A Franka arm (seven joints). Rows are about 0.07 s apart.
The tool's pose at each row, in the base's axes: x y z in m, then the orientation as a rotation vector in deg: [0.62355, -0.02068, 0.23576, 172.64, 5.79, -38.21]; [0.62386, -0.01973, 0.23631, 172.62, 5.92, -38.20]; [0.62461, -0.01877, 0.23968, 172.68, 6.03, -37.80]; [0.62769, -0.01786, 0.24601, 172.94, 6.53, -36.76]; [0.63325, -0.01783, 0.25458, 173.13, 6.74, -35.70]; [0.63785, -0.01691, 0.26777, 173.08, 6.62, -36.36]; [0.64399, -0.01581, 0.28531, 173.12, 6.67, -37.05]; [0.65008, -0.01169, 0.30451, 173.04, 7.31, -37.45]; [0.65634, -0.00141, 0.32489, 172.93, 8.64, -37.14]
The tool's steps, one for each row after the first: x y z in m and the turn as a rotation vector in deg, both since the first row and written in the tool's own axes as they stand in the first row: [0.00010, -0.00090, -0.00069, -0.04, 0.01, -0.08]; [-0.00060, -0.00167, -0.00412, -0.08, 0.27, -0.13]; [-0.00044, -0.00210, -0.01120, -0.12, 0.97, -0.44]; [0.00096, -0.00138, -0.02130, -0.19, 1.67, -0.54]; [-0.00041, -0.00145, -0.03523, -0.08, 1.25, -0.50]; [-0.00221, -0.00141, -0.05376, 0.10, 0.82, -0.58]; [-0.00461, -0.00431, -0.07397, 0.05, 0.57, -1.00]; [-0.00703, -0.01330, -0.09573, -0.25, 0.77, -1.81]
